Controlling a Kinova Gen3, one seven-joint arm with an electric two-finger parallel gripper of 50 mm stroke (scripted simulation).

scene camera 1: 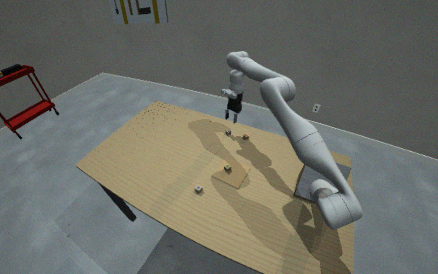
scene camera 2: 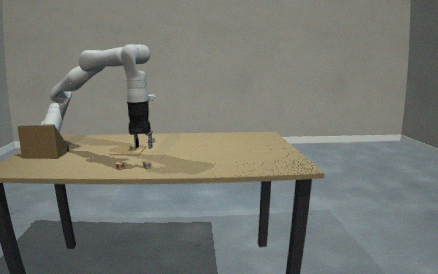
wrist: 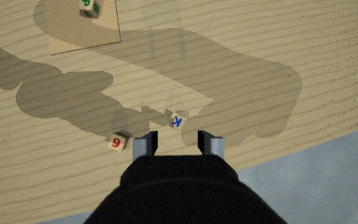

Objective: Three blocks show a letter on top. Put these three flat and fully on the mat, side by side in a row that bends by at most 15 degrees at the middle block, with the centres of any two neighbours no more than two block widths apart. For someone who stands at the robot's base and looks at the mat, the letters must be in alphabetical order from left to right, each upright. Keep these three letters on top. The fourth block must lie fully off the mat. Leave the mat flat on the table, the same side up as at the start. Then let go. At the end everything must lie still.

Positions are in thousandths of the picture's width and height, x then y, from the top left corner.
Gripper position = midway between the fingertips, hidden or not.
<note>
In view: the gripper (scene camera 2: 328,538).
The gripper is seen too in the wrist view (wrist: 496,623).
</note>
